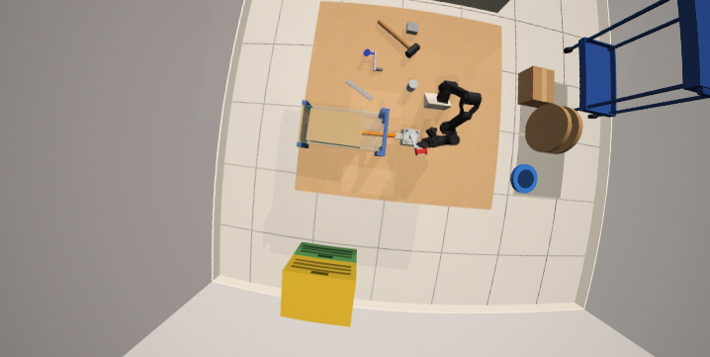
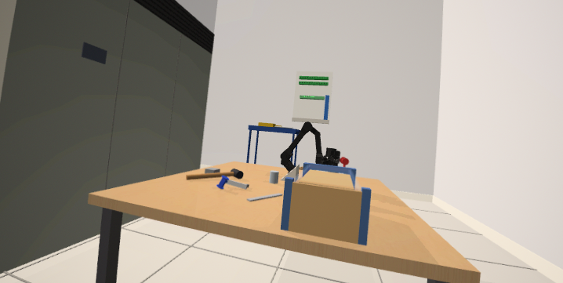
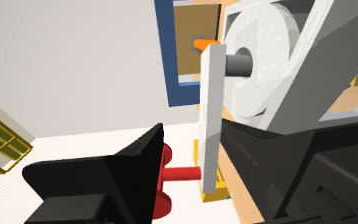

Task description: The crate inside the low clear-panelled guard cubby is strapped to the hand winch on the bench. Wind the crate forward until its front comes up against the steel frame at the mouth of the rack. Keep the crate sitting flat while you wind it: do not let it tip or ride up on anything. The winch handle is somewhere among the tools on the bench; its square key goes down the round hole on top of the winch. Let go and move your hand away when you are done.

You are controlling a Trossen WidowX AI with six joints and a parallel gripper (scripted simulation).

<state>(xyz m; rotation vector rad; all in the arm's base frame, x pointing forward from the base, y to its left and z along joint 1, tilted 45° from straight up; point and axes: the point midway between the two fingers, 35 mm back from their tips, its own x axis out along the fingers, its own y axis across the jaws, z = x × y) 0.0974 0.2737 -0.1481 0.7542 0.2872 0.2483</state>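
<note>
Now: gripper tip 3 cm past the red grip, 4 cm to the right of it and 3 cm below it. Also, from my gripper tip: blue steel frame: 17 cm ahead, 3 cm to the right, 3 cm below; then hand winch: 5 cm to the right, 10 cm below; then red-knobbed crank handle: 1 cm behind, 1 cm to the left, 1 cm below.
</note>
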